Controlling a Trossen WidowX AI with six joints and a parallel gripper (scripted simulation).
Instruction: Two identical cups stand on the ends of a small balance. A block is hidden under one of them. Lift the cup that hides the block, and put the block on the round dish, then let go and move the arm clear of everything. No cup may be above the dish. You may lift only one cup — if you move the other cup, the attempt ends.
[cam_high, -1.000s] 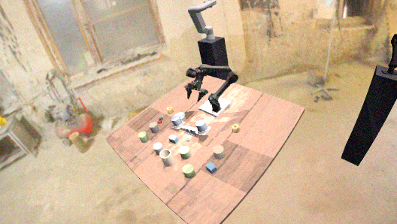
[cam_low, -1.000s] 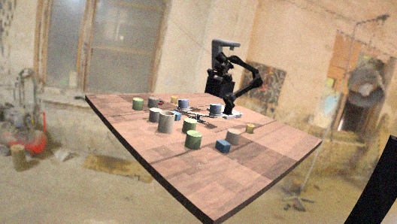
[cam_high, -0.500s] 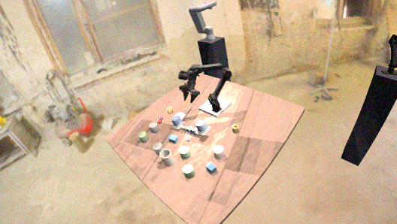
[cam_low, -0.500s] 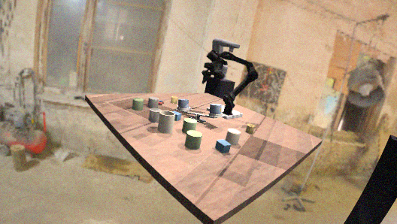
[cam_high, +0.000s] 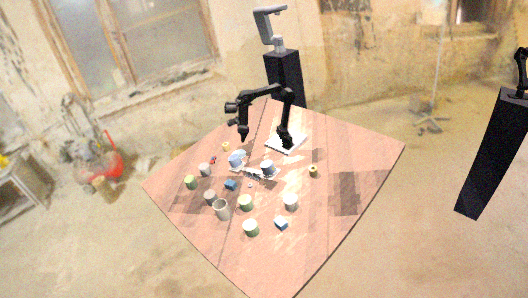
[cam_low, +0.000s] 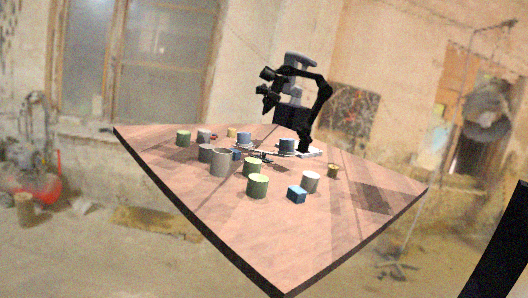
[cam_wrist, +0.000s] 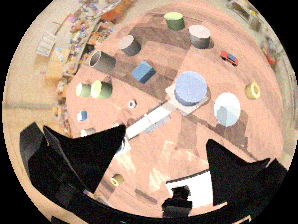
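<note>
The grey block is 160 mm below my gripper tip, 60 mm ahead of it and 50 mm to the right of it. From my gripper tip the other things lie so: balance beam (160 mm below, 80 mm to the left, 40 mm ahead); then round dish (200 mm below, 150 mm to the right, 30 mm behind); then red toy car (250 mm to the right, 190 mm below, 110 mm ahead).
</note>
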